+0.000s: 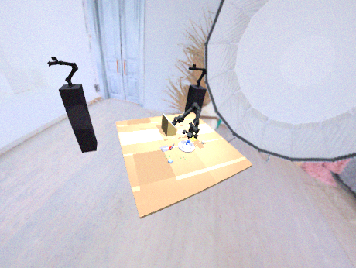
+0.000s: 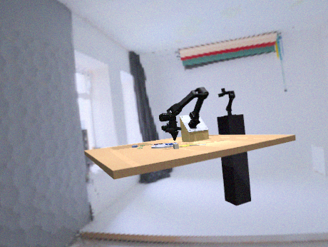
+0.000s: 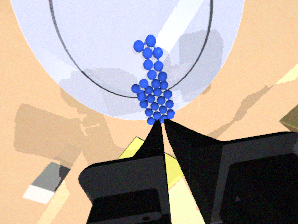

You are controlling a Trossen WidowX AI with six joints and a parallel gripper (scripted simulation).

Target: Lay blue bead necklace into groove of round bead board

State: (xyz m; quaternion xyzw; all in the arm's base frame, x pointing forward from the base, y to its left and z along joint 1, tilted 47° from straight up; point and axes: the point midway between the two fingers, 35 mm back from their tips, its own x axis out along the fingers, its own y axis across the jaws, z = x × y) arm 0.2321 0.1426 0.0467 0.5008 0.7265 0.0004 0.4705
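The round bead board lies 70 mm ahead of my gripper tip, 60 mm to the right of it and 30 mm below it. The rest, counted from my gripper tip: yellow flat piece (100 mm to the left, 60 mm behind, 40 mm below); grey-white stick (170 mm to the left, 100 mm behind, 40 mm below); white cylinder (170 mm to the left, 70 mm ahead, 20 mm below).
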